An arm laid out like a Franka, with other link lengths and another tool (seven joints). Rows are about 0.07 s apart.
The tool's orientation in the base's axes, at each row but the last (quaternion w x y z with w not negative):
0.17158 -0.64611 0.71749 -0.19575
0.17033 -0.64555 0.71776 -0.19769
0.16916 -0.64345 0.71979 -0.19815
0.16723 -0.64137 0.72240 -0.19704
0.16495 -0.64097 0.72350 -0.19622
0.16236 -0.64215 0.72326 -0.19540
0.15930 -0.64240 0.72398 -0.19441
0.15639 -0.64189 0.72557 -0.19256
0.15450 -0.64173 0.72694 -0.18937
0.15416 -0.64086 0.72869 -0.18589
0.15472 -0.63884 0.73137 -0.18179
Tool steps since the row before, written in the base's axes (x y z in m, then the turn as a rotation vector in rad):
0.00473 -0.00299 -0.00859 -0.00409 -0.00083 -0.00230
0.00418 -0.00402 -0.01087 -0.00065 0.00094 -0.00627
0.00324 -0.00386 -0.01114 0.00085 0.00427 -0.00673
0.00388 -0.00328 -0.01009 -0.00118 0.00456 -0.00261
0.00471 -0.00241 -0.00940 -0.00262 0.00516 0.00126
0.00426 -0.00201 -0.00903 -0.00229 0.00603 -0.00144
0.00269 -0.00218 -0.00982 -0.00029 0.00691 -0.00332
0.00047 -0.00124 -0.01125 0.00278 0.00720 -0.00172
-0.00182 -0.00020 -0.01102 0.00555 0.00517 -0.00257
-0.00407 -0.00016 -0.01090 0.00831 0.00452 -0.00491
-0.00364 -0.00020 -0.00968 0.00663 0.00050 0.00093
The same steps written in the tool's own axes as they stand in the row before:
0.00241 -0.00001 0.00996 0.00124 0.00460 0.00000
0.00343 0.00153 0.01174 -0.00093 0.00380 0.00503
0.00333 0.00246 0.01150 -0.00442 0.00305 0.00595
0.00267 0.00137 0.01089 -0.00441 0.00277 0.00136
0.00169 0.00035 0.01065 -0.00478 0.00216 -0.00275
0.00133 0.00055 0.01008 -0.00573 0.00329 -0.00031
0.00164 0.00222 0.01004 -0.00688 0.00255 0.00223
0.00094 0.00487 0.01019 -0.00753 -0.00086 0.00226
0.00023 0.00679 0.00887 -0.00589 -0.00310 0.00446
0.00054 0.00866 0.00776 -0.00564 -0.00449 0.00785
0.00064 0.00766 0.00692 -0.00139 -0.00619 0.00218

